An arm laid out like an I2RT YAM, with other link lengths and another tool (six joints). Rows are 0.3 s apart.
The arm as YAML. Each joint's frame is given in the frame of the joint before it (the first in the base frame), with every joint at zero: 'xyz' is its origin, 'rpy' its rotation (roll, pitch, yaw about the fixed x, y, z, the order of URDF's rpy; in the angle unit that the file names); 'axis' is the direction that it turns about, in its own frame. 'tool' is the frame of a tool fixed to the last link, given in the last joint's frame.
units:
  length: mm
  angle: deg
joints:
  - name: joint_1
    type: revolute
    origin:
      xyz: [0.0, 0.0, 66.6]
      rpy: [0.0, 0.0, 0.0]
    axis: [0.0, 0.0, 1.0]
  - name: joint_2
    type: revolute
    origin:
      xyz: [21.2, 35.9, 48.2]
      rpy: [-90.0, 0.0, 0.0]
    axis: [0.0, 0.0, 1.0]
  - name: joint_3
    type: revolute
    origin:
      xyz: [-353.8, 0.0, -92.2]
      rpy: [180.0, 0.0, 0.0]
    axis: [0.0, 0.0, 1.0]
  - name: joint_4
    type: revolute
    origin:
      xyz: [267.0, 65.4, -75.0]
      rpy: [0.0, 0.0, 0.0]
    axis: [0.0, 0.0, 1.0]
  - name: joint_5
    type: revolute
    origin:
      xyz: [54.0, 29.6, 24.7]
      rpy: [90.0, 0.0, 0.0]
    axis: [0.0, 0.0, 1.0]
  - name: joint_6
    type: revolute
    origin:
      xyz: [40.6, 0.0, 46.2]
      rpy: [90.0, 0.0, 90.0]
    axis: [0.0, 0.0, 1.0]
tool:
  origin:
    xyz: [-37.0, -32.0, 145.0]
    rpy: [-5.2, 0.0, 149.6]
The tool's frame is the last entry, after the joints.
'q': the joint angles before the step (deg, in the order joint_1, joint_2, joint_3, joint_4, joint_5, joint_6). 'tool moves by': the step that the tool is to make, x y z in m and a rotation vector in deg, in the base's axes. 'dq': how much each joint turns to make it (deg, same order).
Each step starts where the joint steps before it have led.
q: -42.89, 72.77, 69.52, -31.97, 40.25, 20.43
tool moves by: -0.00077, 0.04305, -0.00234, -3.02, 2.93, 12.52
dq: -0.25, -9.18, -7.52, 5.72, -8.72, -12.66
